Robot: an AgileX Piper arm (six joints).
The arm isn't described. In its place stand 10 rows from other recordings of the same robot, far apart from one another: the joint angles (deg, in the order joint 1, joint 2, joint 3, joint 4, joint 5, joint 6), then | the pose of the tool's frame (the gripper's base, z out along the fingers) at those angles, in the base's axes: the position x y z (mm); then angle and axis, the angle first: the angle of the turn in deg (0 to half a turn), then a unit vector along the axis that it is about.
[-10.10, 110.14, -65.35, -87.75, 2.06, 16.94] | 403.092 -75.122 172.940 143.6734 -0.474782 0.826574 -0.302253
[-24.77, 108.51, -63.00, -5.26, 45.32, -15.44] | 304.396 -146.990 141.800 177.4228 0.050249 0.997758 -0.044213
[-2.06, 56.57, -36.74, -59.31, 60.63, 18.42] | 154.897 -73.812 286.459 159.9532 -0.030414 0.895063 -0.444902
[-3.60, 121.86, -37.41, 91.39, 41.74, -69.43] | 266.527 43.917 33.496 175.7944 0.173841 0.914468 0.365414
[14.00, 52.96, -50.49, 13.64, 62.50, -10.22] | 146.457 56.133 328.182 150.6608 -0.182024 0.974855 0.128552
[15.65, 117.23, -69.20, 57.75, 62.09, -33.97] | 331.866 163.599 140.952 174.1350 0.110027 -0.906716 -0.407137
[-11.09, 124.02, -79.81, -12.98, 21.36, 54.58] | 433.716 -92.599 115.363 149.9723 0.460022 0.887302 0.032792
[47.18, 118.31, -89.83, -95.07, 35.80, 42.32] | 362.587 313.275 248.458 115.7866 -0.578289 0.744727 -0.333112
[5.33, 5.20, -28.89, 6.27, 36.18, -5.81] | 21.110 7.862 315.116 97.6108 -0.081091 0.994434 0.067271
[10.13, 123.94, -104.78, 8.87, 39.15, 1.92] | 483.511 95.387 223.378 144.4611 -0.027612 0.994331 0.102685
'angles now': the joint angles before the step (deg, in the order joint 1, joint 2, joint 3, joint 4, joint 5, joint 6). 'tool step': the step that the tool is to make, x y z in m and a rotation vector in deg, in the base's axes. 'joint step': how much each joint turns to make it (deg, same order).
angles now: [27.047 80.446 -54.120 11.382 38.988 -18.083]
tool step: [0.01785 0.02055 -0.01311 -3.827 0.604 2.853]
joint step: [2.701 6.506 -4.125 -4.166 -0.197 1.623]
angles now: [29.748 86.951 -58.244 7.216 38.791 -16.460]
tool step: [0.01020 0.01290 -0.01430 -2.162 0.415 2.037]
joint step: [1.443 4.338 -1.799 -1.799 -1.096 0.063]
